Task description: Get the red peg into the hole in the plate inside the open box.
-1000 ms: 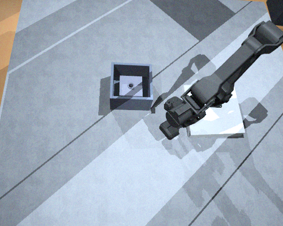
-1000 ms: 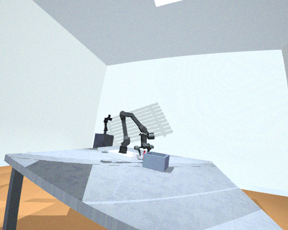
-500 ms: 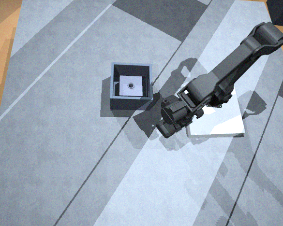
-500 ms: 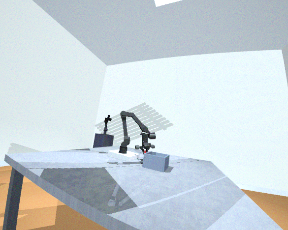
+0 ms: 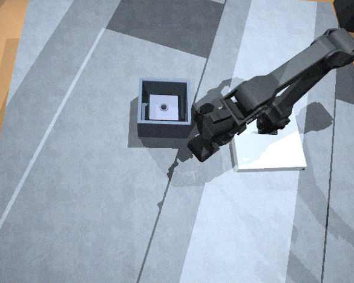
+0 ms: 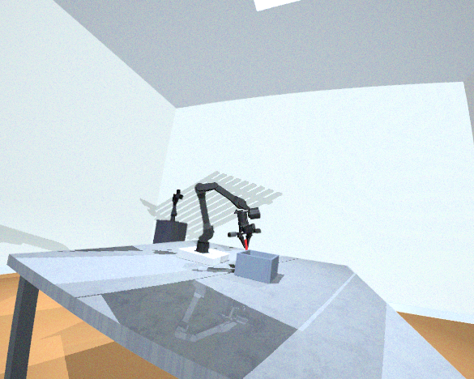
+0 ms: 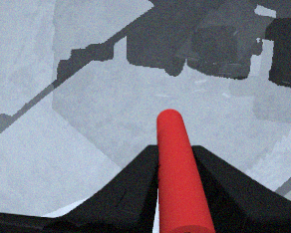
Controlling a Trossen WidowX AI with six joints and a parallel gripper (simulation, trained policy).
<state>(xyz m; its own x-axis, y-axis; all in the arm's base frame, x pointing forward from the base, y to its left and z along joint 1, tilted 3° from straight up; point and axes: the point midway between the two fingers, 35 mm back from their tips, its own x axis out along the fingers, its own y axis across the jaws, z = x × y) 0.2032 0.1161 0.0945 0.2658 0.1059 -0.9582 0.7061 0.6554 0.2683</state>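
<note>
My gripper tip is 13 cm short of the plate, 15 cm to the left of it and 4 cm above it. Round my gripper tip: grey-blue box: 13 cm ahead, 15 cm to the right, 6 cm below; then red peg: 1 cm above.
</note>
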